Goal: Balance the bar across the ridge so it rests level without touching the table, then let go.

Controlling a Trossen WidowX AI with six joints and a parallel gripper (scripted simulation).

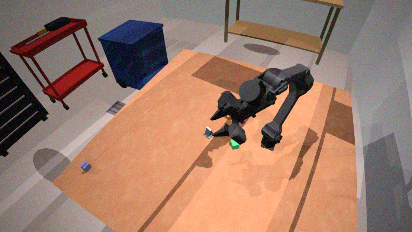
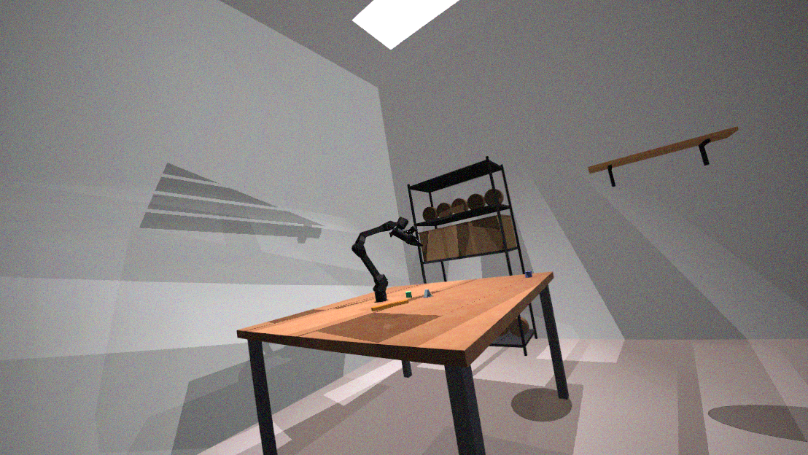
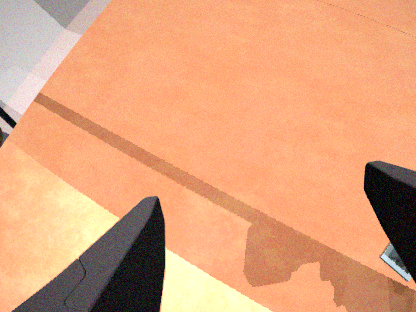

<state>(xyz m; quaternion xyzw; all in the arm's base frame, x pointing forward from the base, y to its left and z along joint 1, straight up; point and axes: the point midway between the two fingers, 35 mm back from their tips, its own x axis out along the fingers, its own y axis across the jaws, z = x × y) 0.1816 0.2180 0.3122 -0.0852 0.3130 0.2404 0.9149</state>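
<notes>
Now: gripper tip 390 mm to the left of the yellow-orange bar and 280 mm above it. Round my gripper tip: green cube (270 mm below, 150 mm to the right, 50 mm behind); purple cube (530 mm ahead, 270 mm to the left, 270 mm below).
</notes>
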